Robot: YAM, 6 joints.
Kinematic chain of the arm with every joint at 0, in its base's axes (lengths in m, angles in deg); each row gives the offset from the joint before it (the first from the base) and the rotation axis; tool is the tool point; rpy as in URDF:
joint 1: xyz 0 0 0.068 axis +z
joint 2: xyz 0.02 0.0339 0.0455 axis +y
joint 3: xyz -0.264 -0.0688 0 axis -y
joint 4: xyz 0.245 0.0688 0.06 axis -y
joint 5: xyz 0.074 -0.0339 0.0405 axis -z
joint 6: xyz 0.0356 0 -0.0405 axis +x
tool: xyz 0 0 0 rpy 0 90 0
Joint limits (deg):
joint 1: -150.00..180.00
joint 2: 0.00..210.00
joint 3: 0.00..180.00
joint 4: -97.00..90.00
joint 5: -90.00..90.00
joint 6: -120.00..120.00
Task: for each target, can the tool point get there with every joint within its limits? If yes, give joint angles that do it. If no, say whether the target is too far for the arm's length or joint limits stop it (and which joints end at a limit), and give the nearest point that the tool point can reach.
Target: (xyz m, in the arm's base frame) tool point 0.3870 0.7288 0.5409
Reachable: no: too far | nearest point 0.2686 0.5059 0.4069 | short by 0.286 m
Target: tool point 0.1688 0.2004 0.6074
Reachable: yes | joints 44.55 86.13 120.54 -9.22 -43.15 -31.08
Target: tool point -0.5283 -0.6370 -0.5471
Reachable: no: too far | nearest point -0.3293 -0.3971 -0.2625 | short by 0.422 m
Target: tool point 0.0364 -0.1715 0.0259
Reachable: yes | joints -70.00 107.08 21.12 -4.66 43.45 6.08
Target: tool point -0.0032 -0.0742 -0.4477
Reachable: no: joint limits stop it (at a limit: joint 2) | nearest point -0.0048 -0.1123 -0.3537 | short by 0.101 m
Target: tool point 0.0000 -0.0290 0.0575
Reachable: yes | joints 147.09 177.78 13.80 -52.25 -43.18 89.19
